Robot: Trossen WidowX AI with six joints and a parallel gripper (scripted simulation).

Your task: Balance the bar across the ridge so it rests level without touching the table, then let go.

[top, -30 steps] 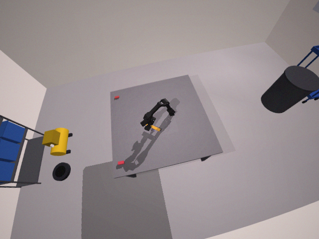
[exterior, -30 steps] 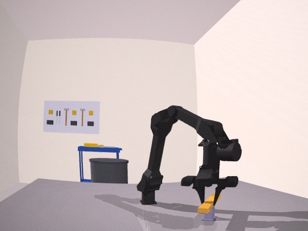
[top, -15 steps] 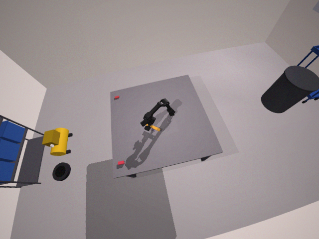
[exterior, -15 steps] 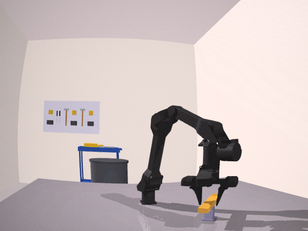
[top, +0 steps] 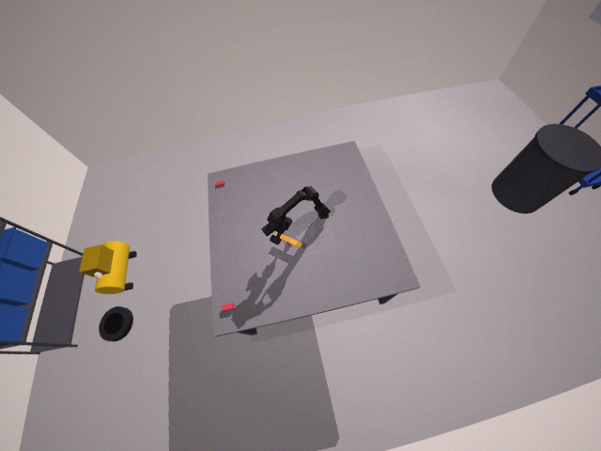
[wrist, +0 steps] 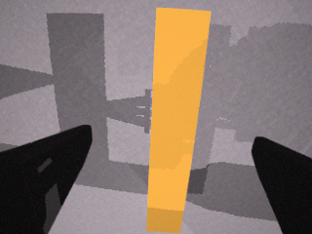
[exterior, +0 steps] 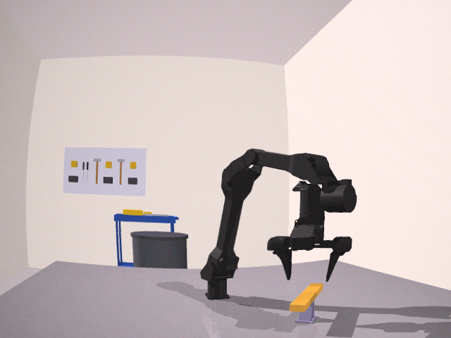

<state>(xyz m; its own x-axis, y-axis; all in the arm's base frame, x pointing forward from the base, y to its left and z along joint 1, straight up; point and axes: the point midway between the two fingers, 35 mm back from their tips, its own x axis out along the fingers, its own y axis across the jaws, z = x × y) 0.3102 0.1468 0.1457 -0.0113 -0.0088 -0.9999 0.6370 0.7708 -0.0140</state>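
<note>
My gripper tip is now 2 cm past the orange bar, 2 cm to the right of it and 5 cm above it.
</note>
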